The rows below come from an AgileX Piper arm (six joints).
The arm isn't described. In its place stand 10 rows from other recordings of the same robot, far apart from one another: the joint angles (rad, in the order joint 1, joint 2, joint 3, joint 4, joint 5, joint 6), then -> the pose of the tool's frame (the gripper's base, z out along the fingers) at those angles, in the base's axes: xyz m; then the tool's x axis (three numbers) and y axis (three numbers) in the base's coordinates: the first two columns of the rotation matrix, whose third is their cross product.
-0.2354 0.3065 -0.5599 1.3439 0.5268 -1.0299 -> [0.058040 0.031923 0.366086 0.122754 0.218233 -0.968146 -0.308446 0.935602 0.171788]
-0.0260 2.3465 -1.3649 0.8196 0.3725 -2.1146 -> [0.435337 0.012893 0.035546 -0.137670 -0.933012 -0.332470 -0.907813 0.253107 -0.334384]
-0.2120 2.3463 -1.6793 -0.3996 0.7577 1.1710 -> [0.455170 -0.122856 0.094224 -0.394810 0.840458 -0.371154 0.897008 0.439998 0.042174]
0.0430 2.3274 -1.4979 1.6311 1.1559 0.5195 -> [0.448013 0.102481 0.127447 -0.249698 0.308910 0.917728 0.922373 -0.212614 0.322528]
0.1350 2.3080 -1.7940 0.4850 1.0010 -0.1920 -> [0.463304 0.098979 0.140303 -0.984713 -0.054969 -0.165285 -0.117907 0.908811 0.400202]
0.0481 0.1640 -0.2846 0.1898 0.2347 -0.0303 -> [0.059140 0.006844 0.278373 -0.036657 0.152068 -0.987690 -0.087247 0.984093 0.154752]
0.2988 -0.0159 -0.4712 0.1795 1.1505 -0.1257 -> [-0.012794 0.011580 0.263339 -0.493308 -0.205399 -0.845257 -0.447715 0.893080 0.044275]
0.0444 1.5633 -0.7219 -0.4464 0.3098 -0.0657 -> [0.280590 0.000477 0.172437 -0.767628 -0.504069 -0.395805 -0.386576 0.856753 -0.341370]
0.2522 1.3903 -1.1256 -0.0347 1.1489 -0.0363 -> [0.252507 0.062093 0.296865 -0.926119 -0.290764 -0.240333 -0.289118 0.956332 -0.042898]
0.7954 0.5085 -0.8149 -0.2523 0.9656 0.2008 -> [0.062958 0.037542 0.363622 -0.401219 -0.332225 -0.853610 -0.555658 0.829132 -0.061524]
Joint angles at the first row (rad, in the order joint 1, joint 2, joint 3, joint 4, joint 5, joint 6):
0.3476 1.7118 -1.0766 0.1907 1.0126 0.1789
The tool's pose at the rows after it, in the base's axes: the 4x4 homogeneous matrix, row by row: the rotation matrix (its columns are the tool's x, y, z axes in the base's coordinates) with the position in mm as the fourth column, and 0 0 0 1 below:
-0.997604, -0.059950, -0.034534, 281.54; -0.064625, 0.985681, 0.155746, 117.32; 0.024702, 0.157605, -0.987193, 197.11; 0, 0, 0, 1
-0.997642, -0.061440, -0.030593, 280.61; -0.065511, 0.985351, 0.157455, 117.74; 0.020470, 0.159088, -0.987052, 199.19; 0, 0, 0, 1
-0.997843, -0.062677, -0.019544, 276.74; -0.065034, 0.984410, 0.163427, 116.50; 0.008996, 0.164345, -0.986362, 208.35; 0, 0, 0, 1
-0.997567, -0.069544, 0.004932, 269.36; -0.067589, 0.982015, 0.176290, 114.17; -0.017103, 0.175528, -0.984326, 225.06; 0, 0, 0, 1
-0.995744, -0.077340, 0.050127, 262.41; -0.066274, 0.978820, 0.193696, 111.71; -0.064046, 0.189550, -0.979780, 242.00; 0, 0, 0, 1
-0.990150, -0.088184, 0.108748, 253.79; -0.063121, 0.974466, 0.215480, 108.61; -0.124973, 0.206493, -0.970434, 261.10; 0, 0, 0, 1
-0.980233, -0.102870, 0.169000, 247.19; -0.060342, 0.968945, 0.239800, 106.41; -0.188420, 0.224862, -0.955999, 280.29; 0, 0, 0, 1
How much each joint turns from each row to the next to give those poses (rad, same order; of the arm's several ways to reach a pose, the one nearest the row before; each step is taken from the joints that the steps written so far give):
0.0000 -0.0046 -0.0012 -0.0035 0.0030 0.0081
0.0023 -0.0068 0.0000 0.0000 0.0021 0.0018
0.0000 -0.0304 0.0000 0.0002 0.0177 0.0034
0.0000 -0.0561 -0.0007 0.0012 0.0288 0.0017
0.0000 -0.0589 0.0000 0.0000 0.0096 0.0022
0.0000 -0.0684 0.0000 0.0000 0.0041 0.0018
0.0000 -0.0574 -0.0135 0.0021 0.0036 -0.0011

